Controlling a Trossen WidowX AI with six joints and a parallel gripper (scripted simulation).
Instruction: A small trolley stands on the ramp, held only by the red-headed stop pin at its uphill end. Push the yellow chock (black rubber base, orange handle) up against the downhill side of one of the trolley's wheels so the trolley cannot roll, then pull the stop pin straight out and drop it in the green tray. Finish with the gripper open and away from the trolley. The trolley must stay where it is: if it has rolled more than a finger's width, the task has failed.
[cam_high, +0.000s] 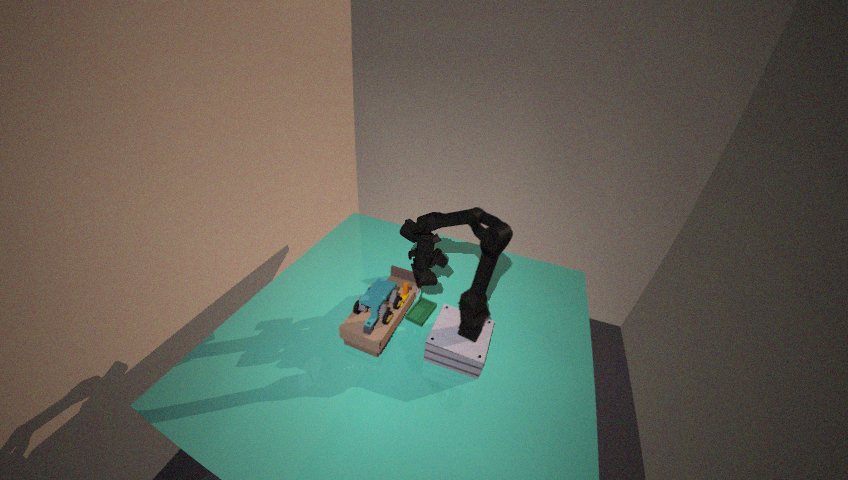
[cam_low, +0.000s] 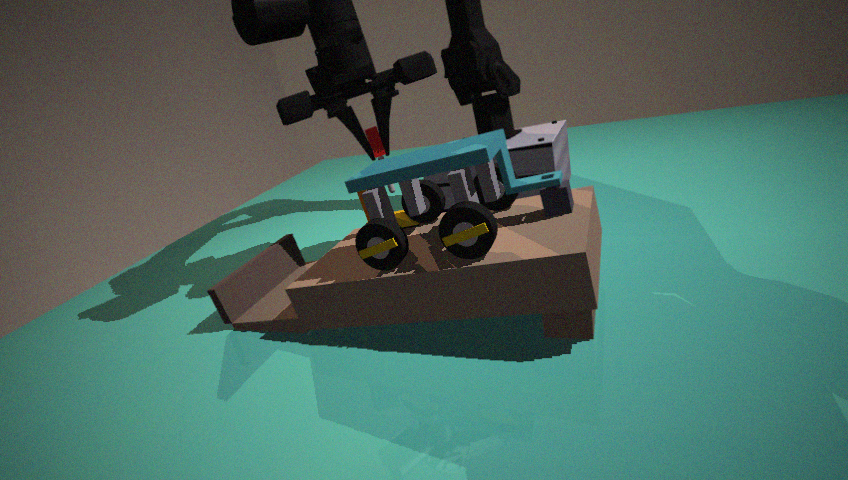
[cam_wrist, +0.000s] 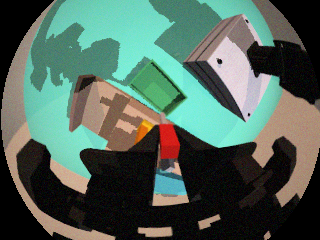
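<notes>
My gripper tip is right at the red-headed stop pin. From my gripper tip the other things lie so: green tray 2 cm behind, 14 cm below; then yellow chock 5 cm ahead, 3 cm to the left, 5 cm below; then blue trolley 9 cm ahead, 12 cm to the left, 2 cm below.
</notes>
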